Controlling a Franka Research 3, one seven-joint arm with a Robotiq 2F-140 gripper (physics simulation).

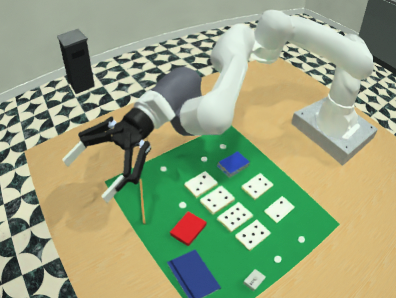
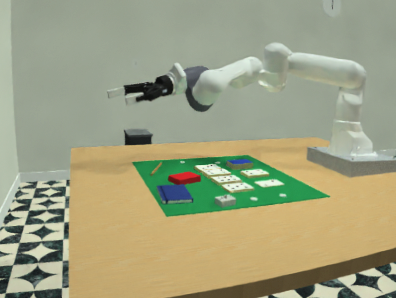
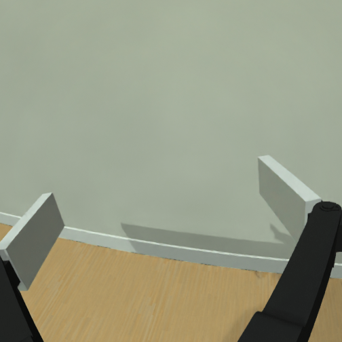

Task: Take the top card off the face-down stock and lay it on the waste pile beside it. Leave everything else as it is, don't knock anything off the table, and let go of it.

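Observation:
The face-down stock (image 1: 233, 162) (image 2: 240, 163) is a small stack with a blue top and greyish sides, near the robot-side edge of the green mat (image 1: 310, 220) (image 2: 307, 194). In line with it lies a white face-up pile with black dots (image 1: 257, 185) (image 2: 254, 173), which looks like the waste pile. A thinner two-dot card (image 1: 279, 209) (image 2: 269, 183) lies beyond it. My gripper (image 1: 93, 170) (image 2: 123, 96) (image 3: 155, 193) is wide open and empty, high above the table's far-left side, well away from the stock. Its fingers point outward toward the wall.
Four dotted face-up cards lie in a row, including one (image 1: 235, 216) (image 2: 226, 179). A red box (image 1: 188, 228) (image 2: 184, 178), a blue book (image 1: 194, 273) (image 2: 175, 194), a thin stick (image 1: 142, 201) (image 2: 156, 168), a small grey box (image 1: 254, 279) (image 2: 225, 200) and several white discs are also on the mat.

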